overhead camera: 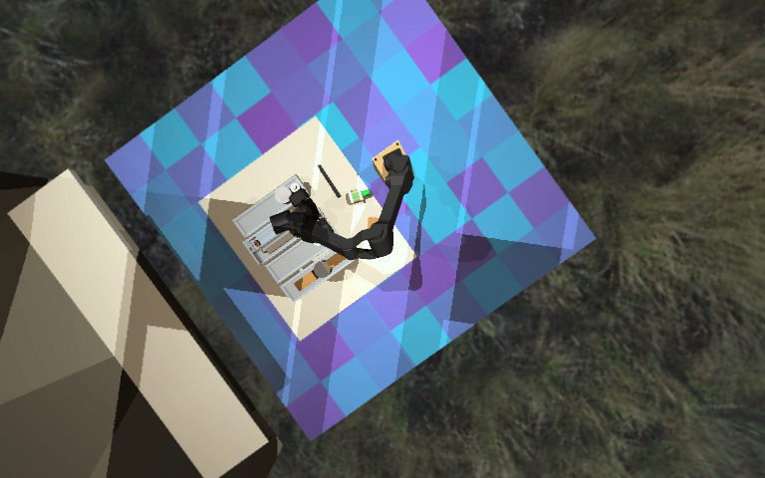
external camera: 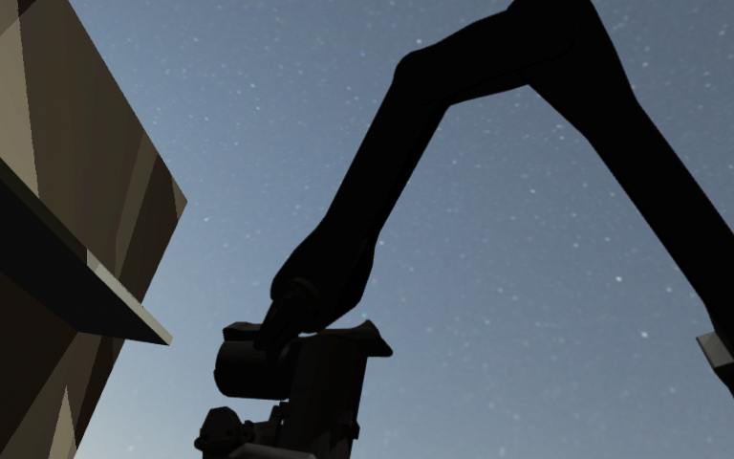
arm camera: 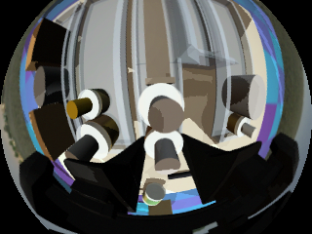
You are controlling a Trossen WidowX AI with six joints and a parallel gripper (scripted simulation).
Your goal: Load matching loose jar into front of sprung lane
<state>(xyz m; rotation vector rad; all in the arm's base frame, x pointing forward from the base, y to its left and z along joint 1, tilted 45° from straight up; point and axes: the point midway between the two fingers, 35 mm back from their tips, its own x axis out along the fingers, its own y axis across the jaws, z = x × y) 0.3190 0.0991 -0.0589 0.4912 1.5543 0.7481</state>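
The black bar is 10 cm behind my gripper tip, 9 cm to the right of it and 2 cm below it.
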